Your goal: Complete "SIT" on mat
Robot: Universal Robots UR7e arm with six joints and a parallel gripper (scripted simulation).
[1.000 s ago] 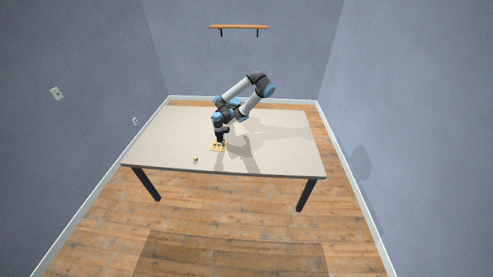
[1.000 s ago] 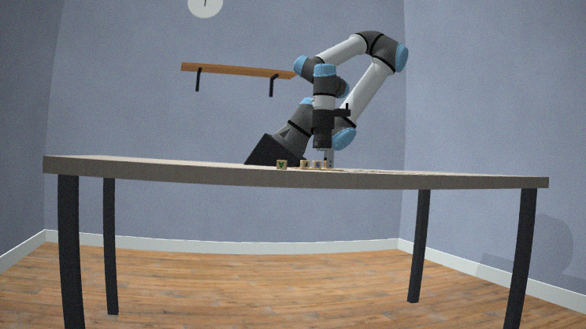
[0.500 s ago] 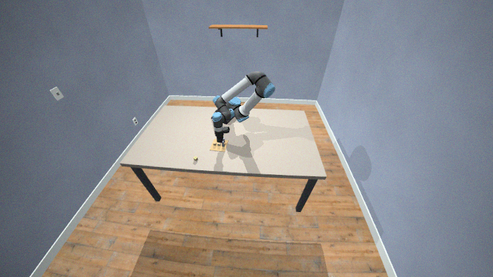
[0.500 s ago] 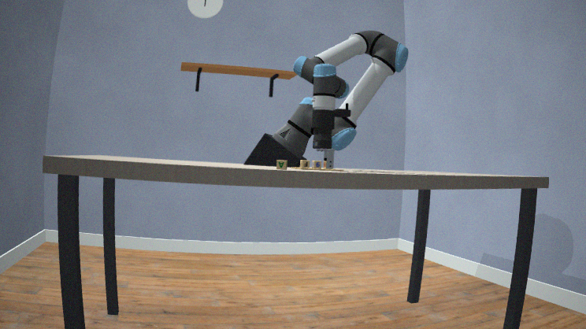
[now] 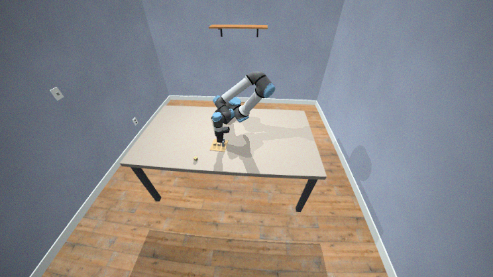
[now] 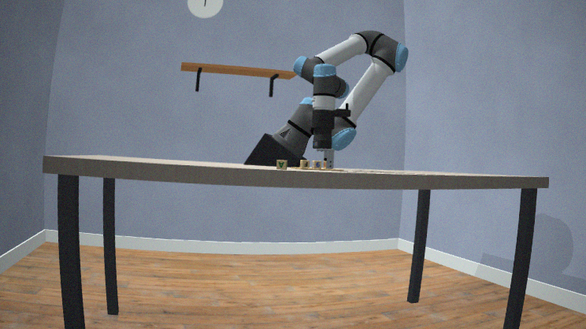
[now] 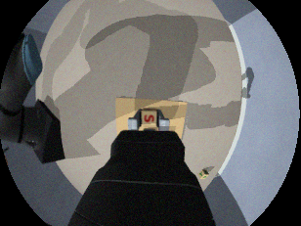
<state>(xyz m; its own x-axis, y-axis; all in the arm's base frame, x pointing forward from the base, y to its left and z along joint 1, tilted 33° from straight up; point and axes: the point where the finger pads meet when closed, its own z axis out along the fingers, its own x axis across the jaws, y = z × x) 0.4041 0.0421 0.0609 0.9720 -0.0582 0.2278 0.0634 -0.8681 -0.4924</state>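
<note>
Now: hand 1 cm above the orange block. Also, from my hand: mat (4 cm to the right, 2 cm below).
</note>
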